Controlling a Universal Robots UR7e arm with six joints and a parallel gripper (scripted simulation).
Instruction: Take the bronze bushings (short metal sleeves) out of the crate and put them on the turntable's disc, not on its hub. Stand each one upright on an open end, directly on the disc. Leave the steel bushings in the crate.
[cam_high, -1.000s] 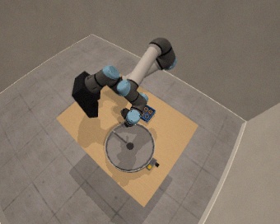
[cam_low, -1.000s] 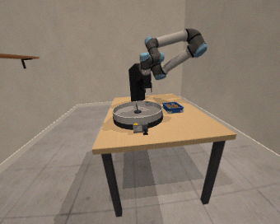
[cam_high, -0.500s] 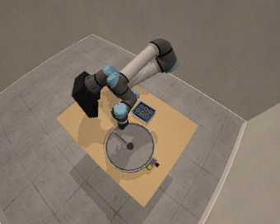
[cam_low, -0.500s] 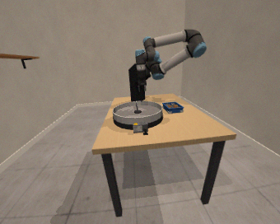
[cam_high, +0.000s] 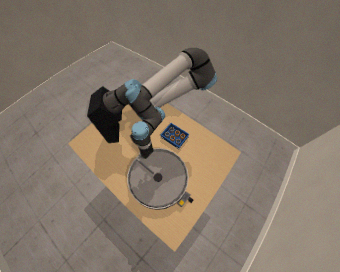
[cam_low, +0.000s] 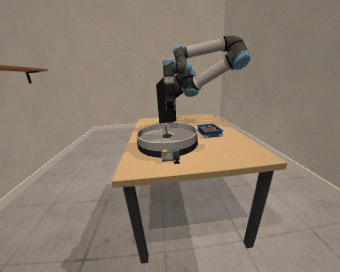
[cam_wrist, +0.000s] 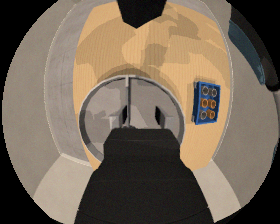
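My hand is 90 mm past the blue crate, 300 mm to the right of it and 210 mm above it. Round my hand: grey turntable disc 140 mm ahead, 180 mm below.
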